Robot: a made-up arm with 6 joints.
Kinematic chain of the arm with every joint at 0, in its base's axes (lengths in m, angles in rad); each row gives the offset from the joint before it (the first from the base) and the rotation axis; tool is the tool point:
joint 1: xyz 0 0 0.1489 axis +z
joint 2: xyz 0 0 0 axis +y
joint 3: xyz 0 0 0.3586 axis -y
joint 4: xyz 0 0 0 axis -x
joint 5: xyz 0.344 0 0 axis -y
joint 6: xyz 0 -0.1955 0 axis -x
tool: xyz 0 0 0
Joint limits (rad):
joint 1: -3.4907..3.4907
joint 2: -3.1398..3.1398
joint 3: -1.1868..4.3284
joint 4: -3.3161..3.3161
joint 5: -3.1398..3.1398
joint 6: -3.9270..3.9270
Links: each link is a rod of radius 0.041 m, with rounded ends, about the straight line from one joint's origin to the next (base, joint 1, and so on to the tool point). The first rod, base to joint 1, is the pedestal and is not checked.
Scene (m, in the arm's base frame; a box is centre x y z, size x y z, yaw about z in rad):
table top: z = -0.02
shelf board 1: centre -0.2 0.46 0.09 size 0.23 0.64 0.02 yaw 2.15
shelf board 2: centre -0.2 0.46 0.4 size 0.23 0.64 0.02 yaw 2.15
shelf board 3: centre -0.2 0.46 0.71 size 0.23 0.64 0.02 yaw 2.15
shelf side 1: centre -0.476 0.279 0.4 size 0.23 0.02 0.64 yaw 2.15
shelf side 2: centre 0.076 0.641 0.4 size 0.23 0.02 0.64 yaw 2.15
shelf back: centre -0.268 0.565 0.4 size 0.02 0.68 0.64 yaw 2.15
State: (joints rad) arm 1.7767 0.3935 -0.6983 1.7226 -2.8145 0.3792
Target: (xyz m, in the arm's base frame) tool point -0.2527 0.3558 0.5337
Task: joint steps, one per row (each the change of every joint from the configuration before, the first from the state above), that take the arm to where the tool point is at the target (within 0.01 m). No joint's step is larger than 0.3 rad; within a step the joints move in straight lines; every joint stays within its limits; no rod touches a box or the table.
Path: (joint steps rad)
1: -0.2242 -0.1440 -0.1221 0.2236 0.0000 0.0000
2: -0.2242 -0.1440 -0.1222 0.2236 0.0000 0.0000
3: -0.2242 -0.1441 -0.1221 0.2236 0.0000 0.0000
4: -0.2243 -0.1440 -0.1221 0.2236 0.0000 0.0000
5: -0.2300 -0.2458 0.0925 -0.0575 0.0000 0.0000
6: -0.2301 -0.2458 0.0926 -0.0575 0.0000 0.0000
7: -0.2300 -0.2459 0.0925 -0.0576 0.0000 0.0000
8: -0.2301 -0.2458 0.0926 -0.0575 0.0000 0.0000
9: -0.2300 -0.2458 0.0925 -0.0576 0.0000 0.0000
10: -0.1648 -0.0478 0.2913 0.0621 0.0000 0.0000
11: -0.1647 -0.0479 0.2913 0.0620 0.0000 0.0000

